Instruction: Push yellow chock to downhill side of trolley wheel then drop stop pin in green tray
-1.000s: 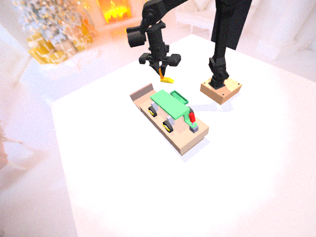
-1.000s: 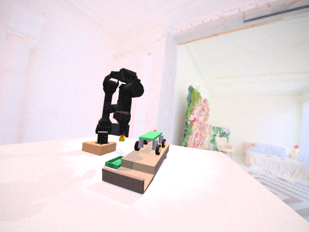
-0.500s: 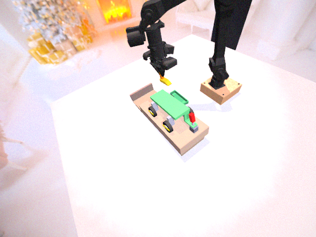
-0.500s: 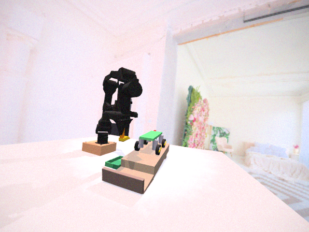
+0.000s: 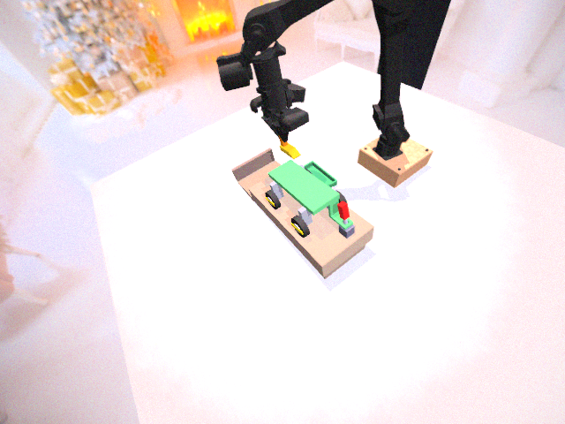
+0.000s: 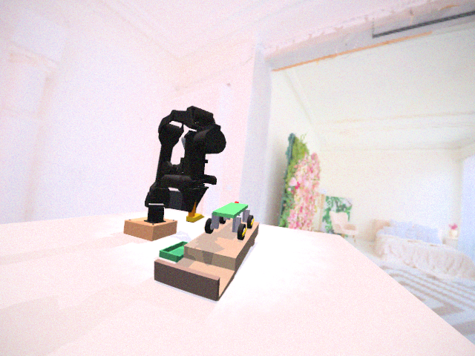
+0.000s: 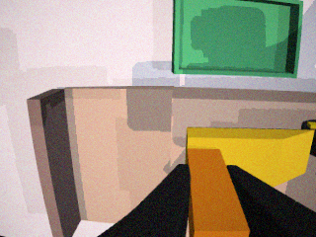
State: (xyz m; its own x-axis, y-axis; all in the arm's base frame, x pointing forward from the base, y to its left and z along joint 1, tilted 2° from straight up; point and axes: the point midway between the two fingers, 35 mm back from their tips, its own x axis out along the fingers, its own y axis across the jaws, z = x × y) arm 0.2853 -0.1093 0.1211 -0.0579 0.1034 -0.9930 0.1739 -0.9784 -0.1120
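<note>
Now: the red-headed stop pin 290 mm to the left of my gripper tip, 20 mm below it and 10 mm behind it. The rest, counted from my gripper tip: end wall: 120 mm below, 90 mm to the right, 80 mm ahead; then trolley: 180 mm to the left, 40 mm below, 40 mm ahead; then yellow chock: 20 mm to the left.
</note>
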